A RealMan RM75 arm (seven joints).
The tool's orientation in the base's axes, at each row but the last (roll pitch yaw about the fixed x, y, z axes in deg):
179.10, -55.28, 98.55
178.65, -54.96, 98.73
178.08, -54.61, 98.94
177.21, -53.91, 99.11
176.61, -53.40, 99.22
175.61, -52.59, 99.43
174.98, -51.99, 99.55
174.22, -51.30, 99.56
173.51, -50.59, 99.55
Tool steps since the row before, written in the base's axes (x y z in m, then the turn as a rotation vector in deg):
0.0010, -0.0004, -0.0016, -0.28, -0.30, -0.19
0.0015, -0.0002, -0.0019, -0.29, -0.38, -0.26
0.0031, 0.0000, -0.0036, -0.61, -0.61, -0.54
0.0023, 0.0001, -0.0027, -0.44, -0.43, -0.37
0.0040, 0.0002, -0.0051, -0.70, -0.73, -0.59
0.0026, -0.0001, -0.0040, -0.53, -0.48, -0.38
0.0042, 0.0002, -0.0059, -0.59, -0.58, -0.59
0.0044, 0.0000, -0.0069, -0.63, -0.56, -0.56
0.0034, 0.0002, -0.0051, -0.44, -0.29, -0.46
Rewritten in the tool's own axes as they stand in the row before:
-0.0016, 0.0009, 0.0005, -0.30, -0.32, -0.11
-0.0018, 0.0014, 0.0008, -0.40, -0.34, -0.13
-0.0032, 0.0030, 0.0018, -0.73, -0.69, -0.12
-0.0023, 0.0022, 0.0015, -0.51, -0.50, -0.09
-0.0044, 0.0038, 0.0029, -0.84, -0.80, -0.18
-0.0035, 0.0024, 0.0022, -0.54, -0.59, -0.12
-0.0050, 0.0039, 0.0036, -0.76, -0.67, -0.07
-0.0058, 0.0039, 0.0042, -0.72, -0.71, -0.07
-0.0042, 0.0030, 0.0033, -0.49, -0.49, 0.07

